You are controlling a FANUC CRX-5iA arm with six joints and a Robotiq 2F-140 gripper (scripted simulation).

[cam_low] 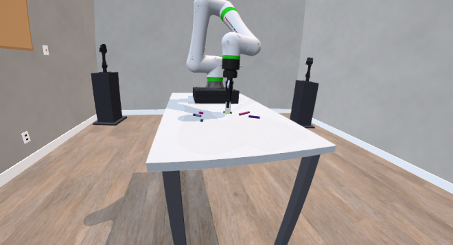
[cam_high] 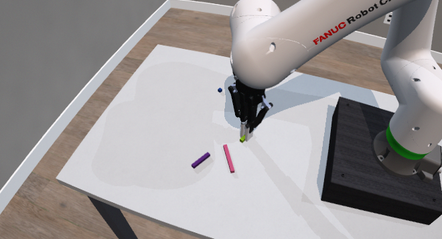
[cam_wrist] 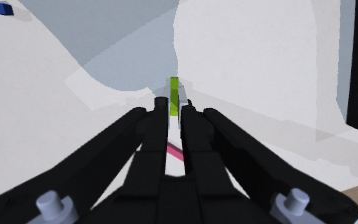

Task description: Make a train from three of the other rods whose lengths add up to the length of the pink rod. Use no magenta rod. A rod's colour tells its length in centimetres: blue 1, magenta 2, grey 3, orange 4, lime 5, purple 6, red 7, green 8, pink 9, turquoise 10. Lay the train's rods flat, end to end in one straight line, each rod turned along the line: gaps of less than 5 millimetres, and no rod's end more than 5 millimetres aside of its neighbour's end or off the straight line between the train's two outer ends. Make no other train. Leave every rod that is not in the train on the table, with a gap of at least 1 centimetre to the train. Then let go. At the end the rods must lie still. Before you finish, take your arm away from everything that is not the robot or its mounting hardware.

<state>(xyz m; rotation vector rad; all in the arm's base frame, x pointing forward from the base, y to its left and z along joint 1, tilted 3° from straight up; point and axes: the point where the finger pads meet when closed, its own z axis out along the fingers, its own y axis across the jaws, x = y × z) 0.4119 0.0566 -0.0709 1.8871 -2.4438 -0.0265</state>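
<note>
Now: the lime rod 3 cm below my hand. Round my hand: magenta rod: 15 cm to the right, 3 cm below, 3 cm ahead; pink rod: 9 cm to the left, 3 cm below, 1 cm ahead; purple rod: 13 cm to the left, 8 cm ahead, 3 cm below.
</note>
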